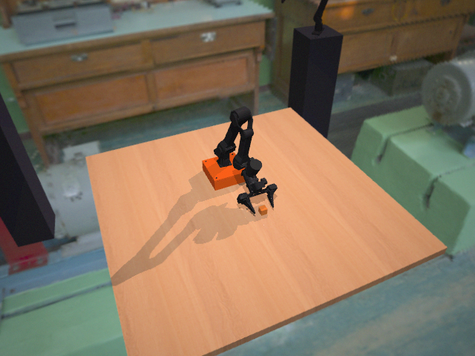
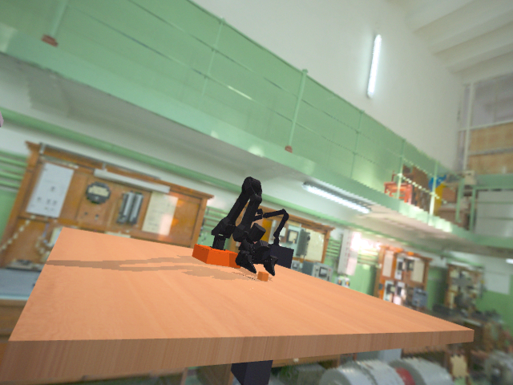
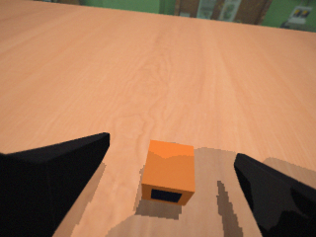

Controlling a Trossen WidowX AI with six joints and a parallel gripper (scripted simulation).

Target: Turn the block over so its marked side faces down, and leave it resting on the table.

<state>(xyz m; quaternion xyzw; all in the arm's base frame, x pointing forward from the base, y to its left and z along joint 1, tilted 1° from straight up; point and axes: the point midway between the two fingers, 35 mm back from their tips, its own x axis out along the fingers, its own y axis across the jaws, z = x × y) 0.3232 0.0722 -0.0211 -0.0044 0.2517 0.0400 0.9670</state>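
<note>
My gripper tip is now 20 mm past the orange block and 10 mm above it.
</note>
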